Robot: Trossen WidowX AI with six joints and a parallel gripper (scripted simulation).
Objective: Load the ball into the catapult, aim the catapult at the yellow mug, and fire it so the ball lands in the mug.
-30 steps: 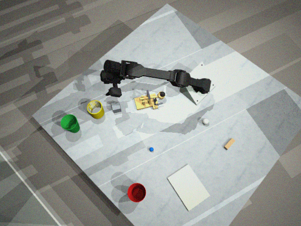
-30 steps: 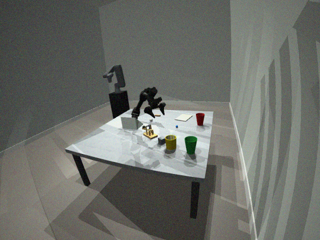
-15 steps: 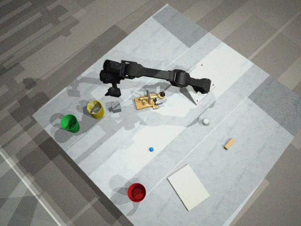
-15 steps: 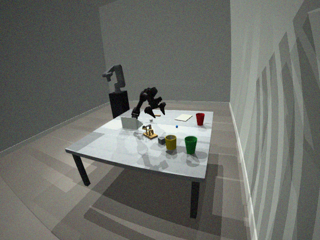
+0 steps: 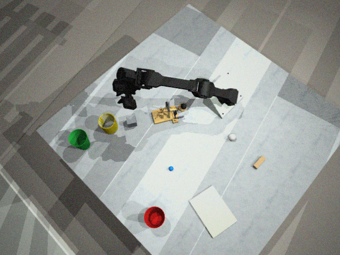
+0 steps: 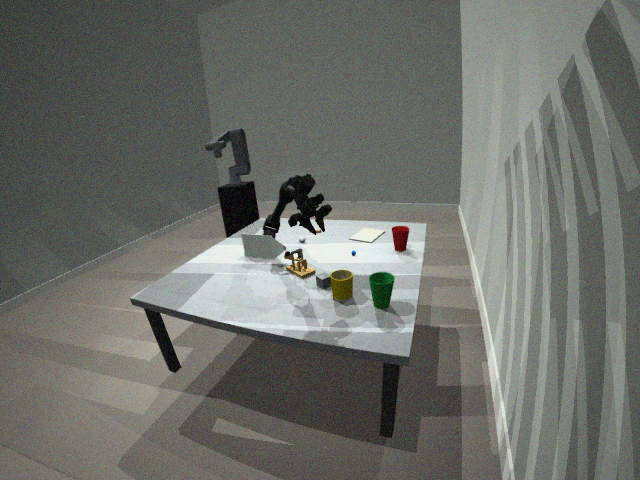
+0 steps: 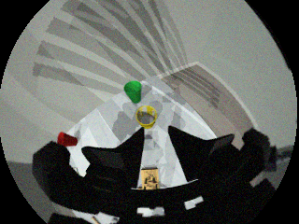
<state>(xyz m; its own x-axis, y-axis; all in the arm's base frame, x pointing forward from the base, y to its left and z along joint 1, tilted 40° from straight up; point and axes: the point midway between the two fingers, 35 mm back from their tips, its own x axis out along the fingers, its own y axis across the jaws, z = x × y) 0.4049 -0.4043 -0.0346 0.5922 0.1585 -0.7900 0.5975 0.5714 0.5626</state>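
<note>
The dark ball lies 26 cm behind my gripper tip, 21 cm to the left of it and 20 cm below it. The rest, counted from my gripper tip: small grey block 24 cm below, 3 cm to the left, 1 cm behind; yellow mug 23 cm below, 9 cm ahead, 4 cm to the right; wooden catapult 21 cm below, 20 cm behind, 19 cm to the left.
</note>
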